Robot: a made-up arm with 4 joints.
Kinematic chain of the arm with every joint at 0, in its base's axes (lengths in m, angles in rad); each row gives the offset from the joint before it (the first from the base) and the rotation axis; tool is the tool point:
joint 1: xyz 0 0 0.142 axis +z
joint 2: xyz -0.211 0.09 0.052 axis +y
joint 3: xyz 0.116 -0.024 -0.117 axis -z
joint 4: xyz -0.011 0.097 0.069 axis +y
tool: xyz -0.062 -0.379 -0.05
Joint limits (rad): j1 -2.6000..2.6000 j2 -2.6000..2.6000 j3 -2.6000..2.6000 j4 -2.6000..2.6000
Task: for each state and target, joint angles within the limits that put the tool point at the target. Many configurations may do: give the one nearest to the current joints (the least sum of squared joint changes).
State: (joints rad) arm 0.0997 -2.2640 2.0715 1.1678
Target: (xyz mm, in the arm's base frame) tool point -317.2 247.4 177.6
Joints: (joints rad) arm 0.2997 -2.5727 2.5927 1.8096
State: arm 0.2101 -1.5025 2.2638 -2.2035
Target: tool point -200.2 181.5 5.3
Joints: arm -0.2072 -0.8981 1.9921 -1.7487
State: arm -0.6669 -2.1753 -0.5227 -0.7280
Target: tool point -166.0 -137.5 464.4
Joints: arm -0.2946 -1.7034 -0.5918 -0.7657
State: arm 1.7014 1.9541 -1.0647 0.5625
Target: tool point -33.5 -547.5 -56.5
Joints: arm 1.6191 2.3125 -1.8430 0.3027
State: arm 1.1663 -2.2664 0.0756 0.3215
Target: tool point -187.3 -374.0 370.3
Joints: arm 0.5805 -2.6000 -0.6581 0.3546
